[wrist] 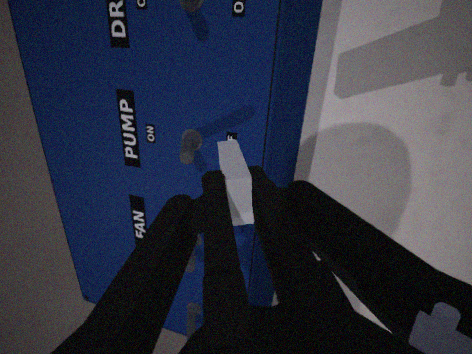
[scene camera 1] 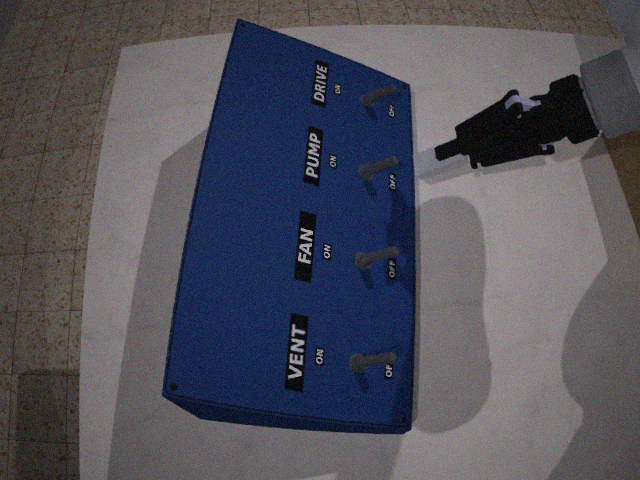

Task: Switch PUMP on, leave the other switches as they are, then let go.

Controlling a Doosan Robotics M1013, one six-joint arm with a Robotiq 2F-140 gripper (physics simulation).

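Places are measured from the arm's base along level axes (x left, y up, z ahead), in millimetres.
Pixels of known places: gripper, fingertip midpoint: point(wrist: 228, 158) point(scene camera 1: 417, 167).
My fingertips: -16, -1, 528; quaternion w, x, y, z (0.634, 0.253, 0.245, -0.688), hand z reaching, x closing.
For each thing: its top centre in the pictures, then the offset to it from my fingertips, as dx, dy, dz. Level surfaces: height alone.
- PUMP lever at its top centre: point(wrist: 170, 153) point(scene camera 1: 382, 156) +0, +23, +46
- DRIVE lever at its top centre: point(scene camera 1: 382, 84) -120, +23, +35
- FAN lever at its top centre: point(scene camera 1: 381, 248) +119, +23, +57
- VENT lever at its top centre: point(scene camera 1: 378, 355) point(wrist: 180, 334) +239, +23, +68
- pale table top at its surface level: dy -108
The blue panel point(scene camera 1: 248, 170) point(wrist: 75, 175) carries four levers. The PUMP lever point(scene camera 1: 378, 167) point(wrist: 190, 145) leans to its OFF side in the scene view. The DRIVE lever point(scene camera 1: 378, 96), FAN lever point(scene camera 1: 377, 256) and VENT lever point(scene camera 1: 373, 360) also lean to OFF. My gripper point(scene camera 1: 427, 161) point(wrist: 228, 158) is shut and empty, its pale fingertips together. In the scene view it is off the panel's right edge, roughly level with the PUMP lever and apart from it. In the wrist view the fingertips partly hide the PUMP OFF label.
The panel stands on a pale table top point(scene camera 1: 527, 222). The arm comes in from the right in the scene view. Shadows fall on the table beside the panel's right edge. A tiled floor point(scene camera 1: 41, 206) lies beyond the table on the left.
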